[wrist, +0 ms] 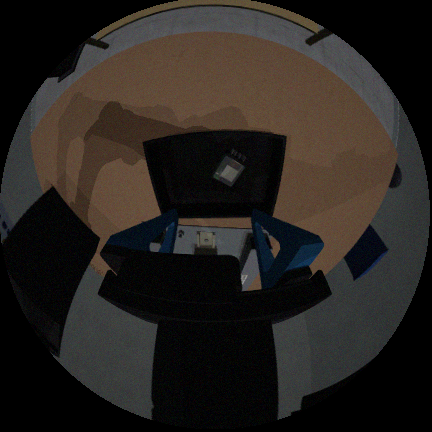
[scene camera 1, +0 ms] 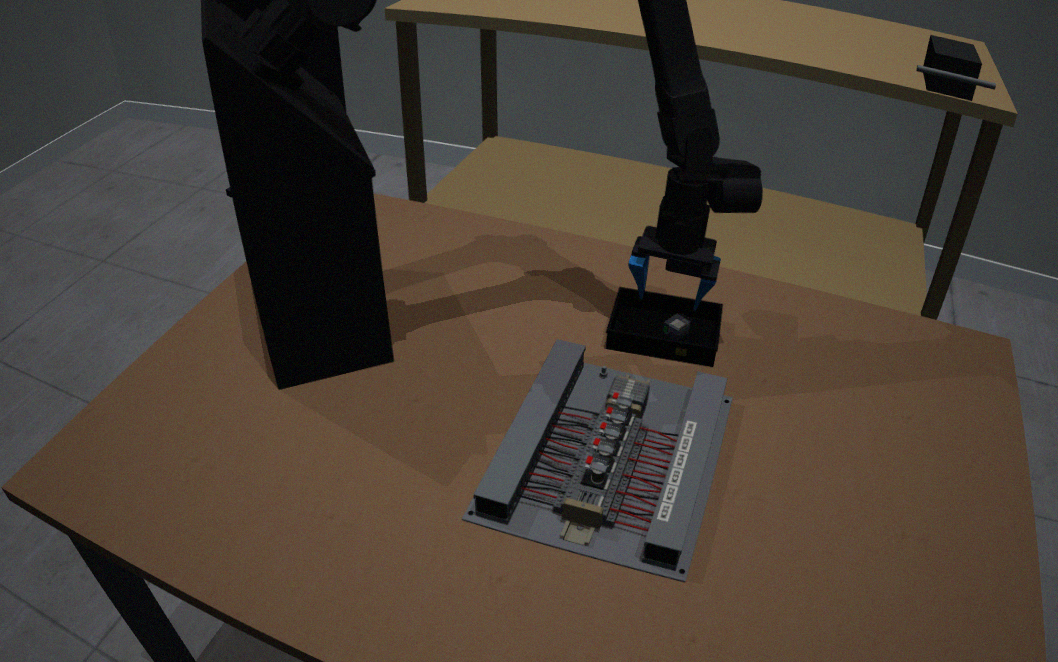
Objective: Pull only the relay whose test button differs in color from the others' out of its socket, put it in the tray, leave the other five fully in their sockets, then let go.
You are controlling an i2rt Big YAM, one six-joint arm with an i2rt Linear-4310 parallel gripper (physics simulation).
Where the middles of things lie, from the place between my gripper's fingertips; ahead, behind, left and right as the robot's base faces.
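Beige end block [scene camera 1: 591, 515]: 36 cm to the right of my hand, 7 cm ahead of it, 5 cm below it. Grey panel [scene camera 1: 622, 545], in my sight as well: 24 cm to the right of my hand, 7 cm below it and 4 cm ahead of it.
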